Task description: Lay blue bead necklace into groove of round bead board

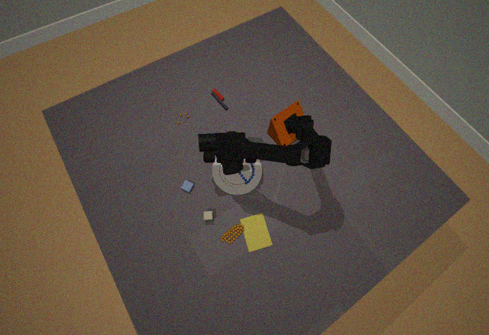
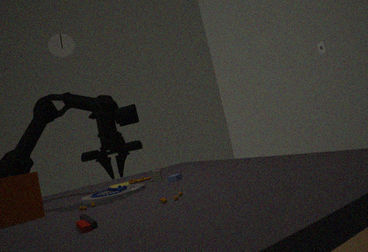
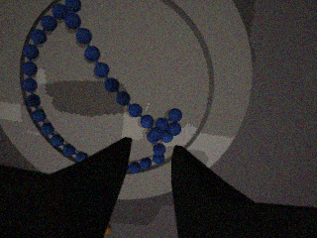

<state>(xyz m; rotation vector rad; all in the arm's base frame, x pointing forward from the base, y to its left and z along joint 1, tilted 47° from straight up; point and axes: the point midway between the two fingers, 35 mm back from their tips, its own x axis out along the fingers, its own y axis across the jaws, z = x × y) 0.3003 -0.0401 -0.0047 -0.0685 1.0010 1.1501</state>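
My gripper tip is 40 mm above the round white bead board, 30 mm to the right of it and 10 mm past it. From my gripper tip the other things lie so: cream cube 190 mm ahead, 110 mm to the left, 30 mm below; then yellow sheet 260 mm to the left, 80 mm ahead, 50 mm below; then light blue cube 180 mm ahead, 40 mm to the right, 40 mm below.
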